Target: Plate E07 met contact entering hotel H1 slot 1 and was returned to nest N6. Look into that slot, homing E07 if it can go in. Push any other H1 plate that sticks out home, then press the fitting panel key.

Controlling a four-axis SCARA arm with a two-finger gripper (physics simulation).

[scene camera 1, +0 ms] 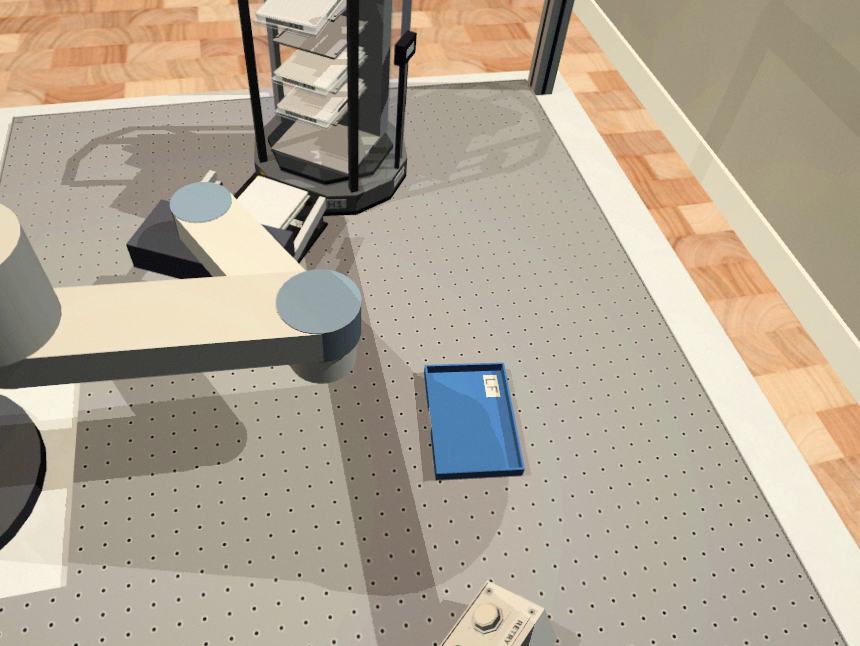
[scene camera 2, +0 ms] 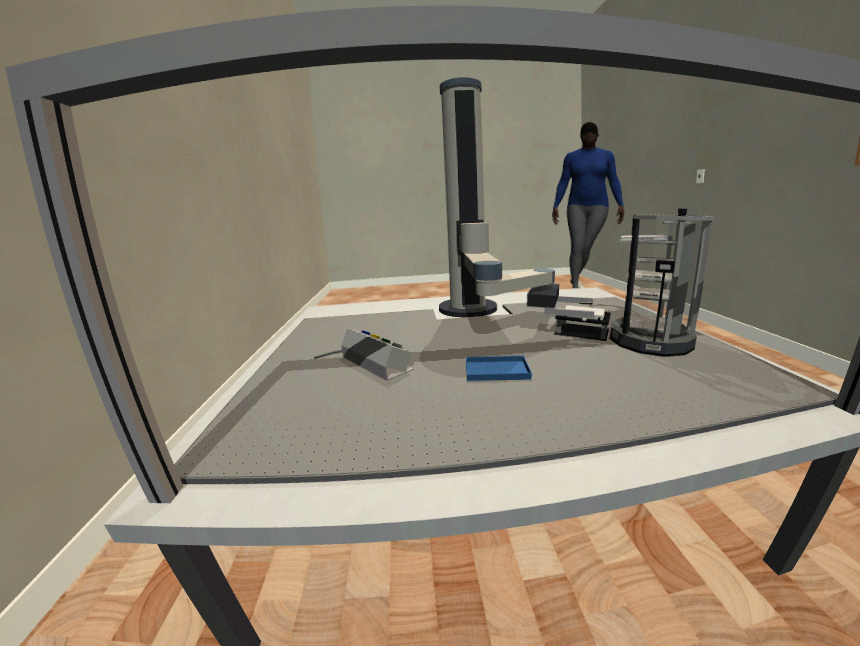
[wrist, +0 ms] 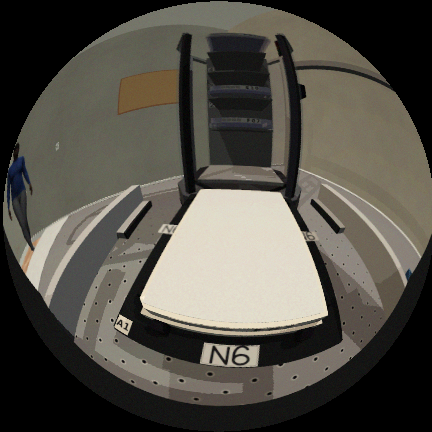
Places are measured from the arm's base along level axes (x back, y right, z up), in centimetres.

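Where they show: gripper, between the fingertips: (scene camera 1: pixel 267 189) (scene camera 2: pixel 593 307) (wrist: pixel 234 190); arm's base, origin of its link: (scene camera 2: pixel 467 308).
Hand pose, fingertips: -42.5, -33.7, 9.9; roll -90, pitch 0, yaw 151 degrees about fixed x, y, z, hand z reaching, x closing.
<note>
Things, the pixels of their centre, and the offset from my fingertips, as dx, dy, dz. "*": a spot on its surface instead.
- white plate, middle of its body: (wrist: pixel 239 234) (scene camera 1: pixel 261 212) (scene camera 2: pixel 583 312) +1.3, +2.7, -1.9
- nest N6, a spot on its surface: (wrist: pixel 172 342) * +7.6, +7.1, -2.6
- key panel, middle of its body: (scene camera 2: pixel 374 349) -9.9, +68.9, -4.5
- RETRY key, middle of its body: (scene camera 1: pixel 487 617) -14.4, +62.5, -2.3
- blue tray, middle of its body: (scene camera 1: pixel 471 418) (scene camera 2: pixel 496 367) -20.6, +37.7, -7.8
- small display, a spot on its surface: (scene camera 1: pixel 405 48) (scene camera 2: pixel 658 262) * -20.5, -5.7, +17.2
A white plate (scene camera 1: pixel 272 200) (wrist: pixel 235 260), its label unreadable, sits on nest N6 (wrist: pixel 172 342). My gripper (scene camera 1: pixel 267 187) (wrist: pixel 234 190) is open, its fingers apart on either side of the plate. Hotel H1 (scene camera 1: pixel 375 196) (scene camera 2: pixel 653 340) (wrist: pixel 186 125) stands behind the nest. In the wrist view its lower plate (wrist: pixel 241 123) seems to read F07 and one above (wrist: pixel 240 91) seems to read E10. A high plate (scene camera 1: pixel 298 13) (scene camera 2: pixel 641 237) sticks out of the hotel's front. Slot numbers are not legible. The key panel (scene camera 1: pixel 517 622) (scene camera 2: pixel 375 353) shows a RETRY key (scene camera 1: pixel 486 617).
A blue tray (scene camera 1: pixel 465 431) (scene camera 2: pixel 497 368) marked LF lies between the panel and the hotel. A small display (scene camera 1: pixel 405 48) (scene camera 2: pixel 665 265) stands on a post beside the hotel. The arm's column (scene camera 2: pixel 464 173) is at the back. A person (scene camera 2: pixel 588 173) (wrist: pixel 19 175) is beyond the table.
</note>
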